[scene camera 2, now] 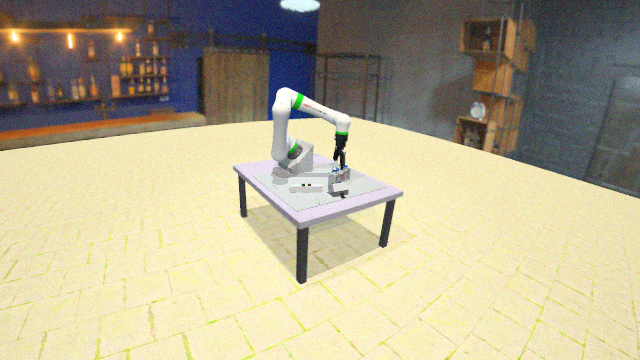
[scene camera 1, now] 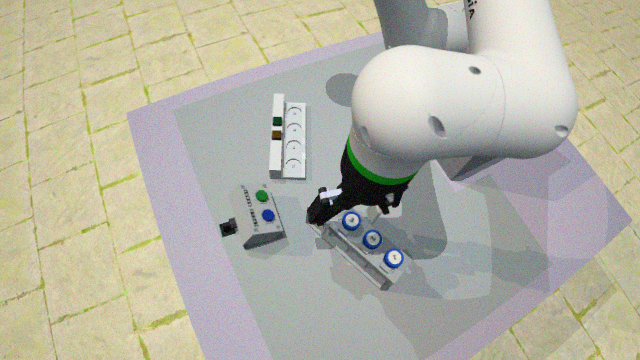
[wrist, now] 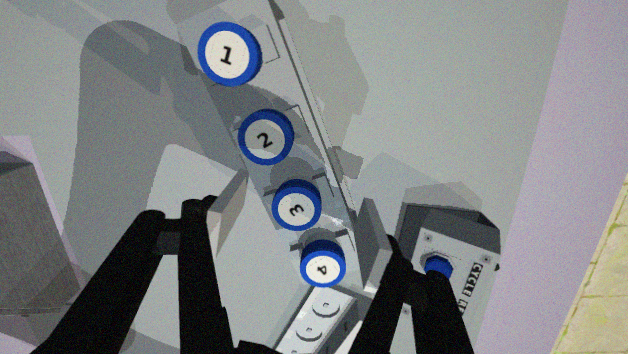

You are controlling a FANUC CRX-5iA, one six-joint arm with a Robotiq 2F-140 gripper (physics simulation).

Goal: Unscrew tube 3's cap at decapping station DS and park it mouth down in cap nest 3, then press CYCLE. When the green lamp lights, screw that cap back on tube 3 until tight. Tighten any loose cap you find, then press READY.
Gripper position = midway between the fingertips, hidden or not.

In view: the gripper (scene camera 1: pixel 346 221), a cap 3 (wrist: pixel 296 206), a cap 2 (wrist: pixel 265 137), a cap 1 (wrist: pixel 230 55), a cap 4 (wrist: pixel 322 264) and a grey button box (scene camera 1: pixel 253 229).
The gripper also shows in the wrist view (wrist: pixel 303 201). The grey button box is seen too in the wrist view (wrist: pixel 469 240). Scene camera 1 misses the cap 4, which is hidden by the gripper.
